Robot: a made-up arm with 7 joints.
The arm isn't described. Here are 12 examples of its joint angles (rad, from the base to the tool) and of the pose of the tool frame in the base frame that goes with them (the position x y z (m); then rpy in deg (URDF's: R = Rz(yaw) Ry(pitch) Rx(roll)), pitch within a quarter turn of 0, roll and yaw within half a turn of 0).
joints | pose
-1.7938 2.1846 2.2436 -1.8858 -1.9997 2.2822 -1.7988 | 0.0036 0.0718 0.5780 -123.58 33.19 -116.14
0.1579 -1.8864 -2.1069 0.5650 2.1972 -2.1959 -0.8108 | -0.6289 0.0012 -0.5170 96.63 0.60 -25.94
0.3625 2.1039 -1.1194 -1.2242 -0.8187 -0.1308 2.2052 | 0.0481 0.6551 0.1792 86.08 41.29 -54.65
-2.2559 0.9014 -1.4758 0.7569 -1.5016 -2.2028 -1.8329 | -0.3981 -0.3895 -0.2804 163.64 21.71 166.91
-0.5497 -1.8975 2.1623 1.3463 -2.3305 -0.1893 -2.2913 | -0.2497 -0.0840 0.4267 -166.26 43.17 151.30
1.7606 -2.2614 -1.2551 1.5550 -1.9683 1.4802 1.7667 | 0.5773 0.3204 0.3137 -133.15 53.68 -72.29
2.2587 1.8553 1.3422 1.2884 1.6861 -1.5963 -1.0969 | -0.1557 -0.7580 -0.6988 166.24 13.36 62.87
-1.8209 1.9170 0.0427 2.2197 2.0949 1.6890 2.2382 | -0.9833 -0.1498 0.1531 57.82 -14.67 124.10
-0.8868 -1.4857 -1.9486 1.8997 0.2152 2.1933 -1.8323 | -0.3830 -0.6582 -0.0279 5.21 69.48 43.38
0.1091 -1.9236 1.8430 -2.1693 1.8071 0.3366 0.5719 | 0.0137 0.2598 1.0074 -82.47 52.84 27.86
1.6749 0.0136 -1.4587 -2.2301 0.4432 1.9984 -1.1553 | 0.5051 -0.2809 0.4628 -113.74 -2.63 -63.53
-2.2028 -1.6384 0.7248 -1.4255 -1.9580 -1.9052 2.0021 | 0.1199 -0.4874 0.3174 -115.11 -35.03 -65.67
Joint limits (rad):
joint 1: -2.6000..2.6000
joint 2: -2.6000..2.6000
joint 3: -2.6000..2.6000
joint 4: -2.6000..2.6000
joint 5: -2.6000..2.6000
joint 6: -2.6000..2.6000
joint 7: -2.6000..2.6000
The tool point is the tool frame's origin. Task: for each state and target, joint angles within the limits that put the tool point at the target. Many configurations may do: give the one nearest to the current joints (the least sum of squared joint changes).
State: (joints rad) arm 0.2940 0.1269 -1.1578 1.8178 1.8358 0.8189 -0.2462
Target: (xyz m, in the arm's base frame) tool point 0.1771 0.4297 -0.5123
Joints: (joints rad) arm -0.1981 -0.3383 -1.4340 2.0794 1.6003 0.9433 -0.4794
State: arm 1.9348 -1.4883 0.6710 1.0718 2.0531 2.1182 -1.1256
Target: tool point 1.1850 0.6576 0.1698
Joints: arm 1.5959 -1.1748 0.3954 1.1121 2.0570 1.9338 -1.1564
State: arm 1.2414 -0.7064 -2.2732 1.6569 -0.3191 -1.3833 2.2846
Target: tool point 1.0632 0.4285 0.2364
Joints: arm 2.1238 -1.7562 -1.7774 1.2729 -0.7106 -1.4230 2.3247
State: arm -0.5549 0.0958 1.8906 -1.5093 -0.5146 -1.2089 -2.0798
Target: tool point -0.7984 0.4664 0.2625
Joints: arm -0.4661 0.0818 1.6258 -2.0967 -0.0116 -1.3787 -2.1836
